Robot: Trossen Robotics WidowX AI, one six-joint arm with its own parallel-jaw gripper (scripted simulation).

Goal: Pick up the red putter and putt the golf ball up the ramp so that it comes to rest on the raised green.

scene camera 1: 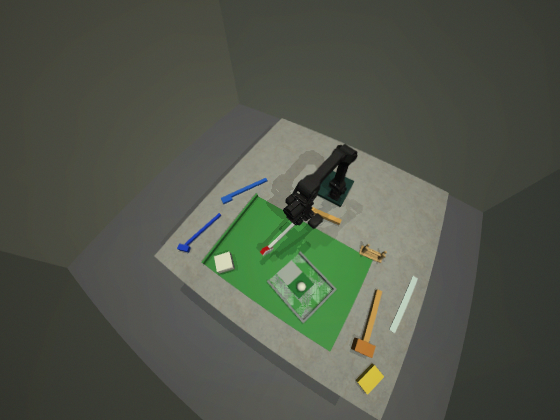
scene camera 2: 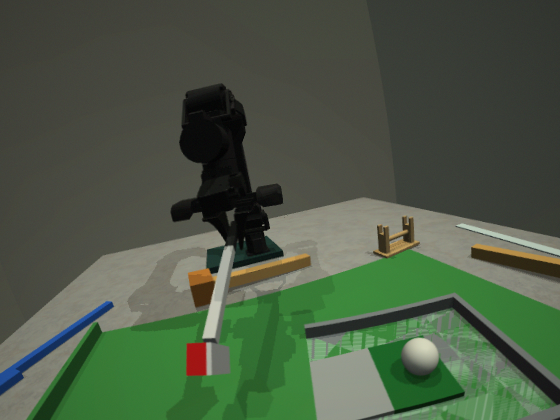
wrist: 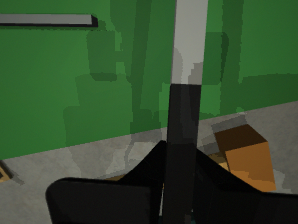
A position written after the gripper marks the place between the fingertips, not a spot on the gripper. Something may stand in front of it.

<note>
The gripper (scene camera 2: 237,249) carries a red putter. Also in view: a white golf ball (scene camera 2: 419,356) and an orange mallet (scene camera 2: 278,267).
The gripper also shows in the wrist view (wrist: 173,146). The wrist view does not show the white golf ball: it is out of frame.
</note>
